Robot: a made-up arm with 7 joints.
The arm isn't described. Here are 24 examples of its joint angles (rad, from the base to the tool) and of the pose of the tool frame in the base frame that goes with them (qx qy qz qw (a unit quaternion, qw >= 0); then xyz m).
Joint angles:
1: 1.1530 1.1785 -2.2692 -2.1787 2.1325 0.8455 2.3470
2: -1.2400 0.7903 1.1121 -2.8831 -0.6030 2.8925 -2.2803
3: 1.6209 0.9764 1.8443 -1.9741 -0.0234 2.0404 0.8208
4: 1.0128 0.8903 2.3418 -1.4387 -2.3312 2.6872 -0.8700
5: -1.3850 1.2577 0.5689 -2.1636 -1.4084 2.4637 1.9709
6: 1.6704 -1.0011 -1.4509 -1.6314 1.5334 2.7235 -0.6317
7: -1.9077 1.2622 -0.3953 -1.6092 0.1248 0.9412 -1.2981
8: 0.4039 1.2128 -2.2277 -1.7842 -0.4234 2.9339 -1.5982
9: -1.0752 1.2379 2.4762 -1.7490 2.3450 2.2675 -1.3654
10: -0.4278 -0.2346 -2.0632 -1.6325 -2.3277 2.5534 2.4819
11: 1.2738 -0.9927 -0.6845 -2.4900 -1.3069 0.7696 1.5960
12: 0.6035 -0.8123 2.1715 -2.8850 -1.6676 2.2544 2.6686
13: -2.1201 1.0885 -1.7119 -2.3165 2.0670 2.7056 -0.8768
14: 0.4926 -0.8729 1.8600 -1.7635 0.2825 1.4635 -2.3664
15: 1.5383 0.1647 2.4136 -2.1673 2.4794 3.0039 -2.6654
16: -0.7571 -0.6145 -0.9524 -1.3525 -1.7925 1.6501 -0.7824
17: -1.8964 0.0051 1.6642 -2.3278 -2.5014 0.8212 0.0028
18: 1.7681 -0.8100 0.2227 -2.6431 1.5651 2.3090 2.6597
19: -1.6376 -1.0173 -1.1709 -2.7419 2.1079 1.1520 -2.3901
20: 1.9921 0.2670 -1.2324 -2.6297 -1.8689 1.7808 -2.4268
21: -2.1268 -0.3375 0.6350 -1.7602 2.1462 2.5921 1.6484
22: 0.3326 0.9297 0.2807 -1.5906 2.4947 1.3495 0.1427
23: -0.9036 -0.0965 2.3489 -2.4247 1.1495 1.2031 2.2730
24: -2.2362 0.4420 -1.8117 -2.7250 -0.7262 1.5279 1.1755
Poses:
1: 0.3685 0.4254 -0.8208 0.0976 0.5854 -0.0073 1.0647
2: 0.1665 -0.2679 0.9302 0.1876 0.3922 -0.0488 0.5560
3: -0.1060 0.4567 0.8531 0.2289 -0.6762 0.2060 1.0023
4: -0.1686 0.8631 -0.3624 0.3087 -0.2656 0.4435 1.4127
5: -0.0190 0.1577 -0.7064 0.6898 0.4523 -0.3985 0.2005
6: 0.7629 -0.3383 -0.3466 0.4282 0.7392 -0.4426 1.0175
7: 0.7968 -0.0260 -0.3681 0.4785 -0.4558 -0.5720 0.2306
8: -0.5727 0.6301 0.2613 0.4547 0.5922 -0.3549 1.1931
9: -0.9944 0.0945 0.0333 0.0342 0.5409 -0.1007 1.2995
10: 0.7295 0.1990 0.6517 0.0591 -0.6406 -0.4122 1.1481
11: -0.4705 -0.1965 -0.4247 0.7481 0.3886 -0.1173 1.0130
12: 0.1805 -0.6687 0.6145 0.3777 -0.3017 0.1530 0.5163
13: 0.4977 -0.1762 0.7262 0.4404 -0.5823 0.1726 0.8533
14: 0.2682 -0.2515 -0.7113 0.5991 -0.7179 0.3171 0.8201
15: -0.5140 -0.2530 -0.7229 0.3862 -0.4236 -0.3235 0.9788
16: -0.3590 0.4921 -0.5307 0.5894 -0.5132 -0.3044 1.4588
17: -0.9178 0.3223 -0.0234 0.2308 0.5450 -0.2381 0.9740
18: -0.2264 0.5454 -0.5714 0.5699 -0.1183 0.2481 1.0520
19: -0.5907 -0.8062 0.0306 0.0130 -0.3972 0.0113 0.9281
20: 0.2215 -0.7294 -0.4339 0.4802 0.3763 0.3555 0.7244
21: -0.7575 0.2405 0.4767 0.3757 0.0818 -0.5352 1.3171
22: 0.7999 0.4879 -0.2730 0.2181 0.8394 0.5029 0.5272
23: -0.6209 0.3363 -0.4281 0.5641 -0.0135 0.5094 0.7785
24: -0.4459 -0.5333 0.4097 0.5908 -0.2511 0.3082 0.7344
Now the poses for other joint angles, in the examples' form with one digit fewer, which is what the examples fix.
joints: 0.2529 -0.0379 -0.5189 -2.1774 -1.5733 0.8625 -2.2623
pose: 0.191 0.796 0.458 0.347 0.536 -0.259 1.015
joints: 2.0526 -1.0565 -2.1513 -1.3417 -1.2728 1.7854 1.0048
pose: -0.194 -0.021 -0.439 0.877 0.882 -0.501 0.683
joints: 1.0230 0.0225 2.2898 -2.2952 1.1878 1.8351 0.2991
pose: -0.297 0.444 0.786 0.311 -0.590 -0.115 0.893
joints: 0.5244 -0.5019 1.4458 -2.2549 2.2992 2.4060 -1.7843
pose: 0.576 -0.145 0.706 0.386 -0.325 0.498 0.932
